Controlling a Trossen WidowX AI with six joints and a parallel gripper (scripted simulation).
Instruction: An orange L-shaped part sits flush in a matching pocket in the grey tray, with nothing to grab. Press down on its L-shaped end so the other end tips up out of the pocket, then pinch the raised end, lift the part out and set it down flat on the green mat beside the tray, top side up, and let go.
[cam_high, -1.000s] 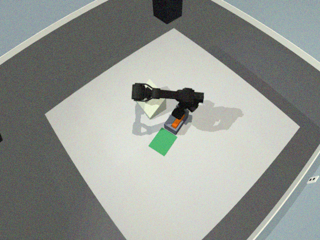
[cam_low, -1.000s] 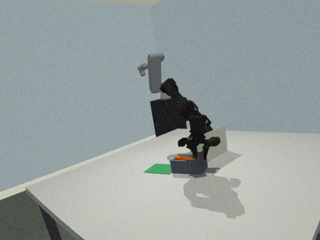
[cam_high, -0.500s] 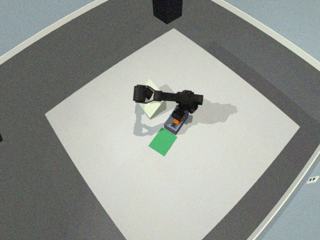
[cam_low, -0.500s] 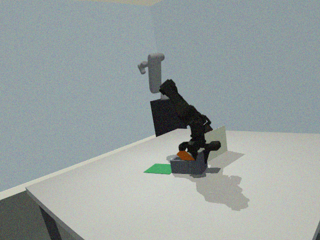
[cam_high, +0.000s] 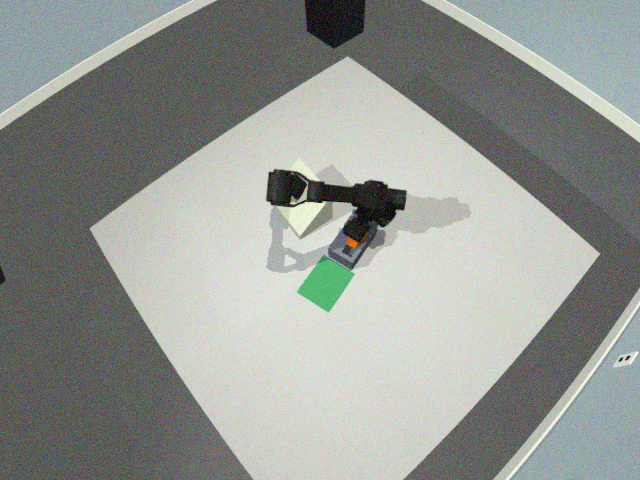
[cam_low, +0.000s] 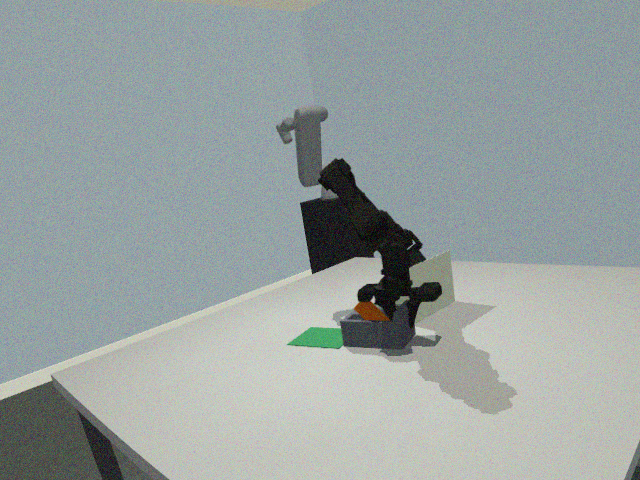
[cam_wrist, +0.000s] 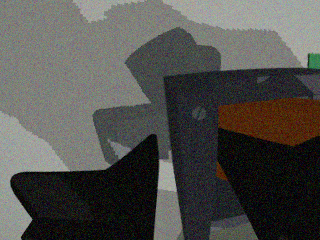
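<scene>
The orange L-shaped part lies 5 cm to the right of my gripper tip, 1 cm ahead of it and 1 cm above it. Round my gripper tip: green mat: 22 cm to the right, 5 cm below, 5 cm ahead.
</scene>
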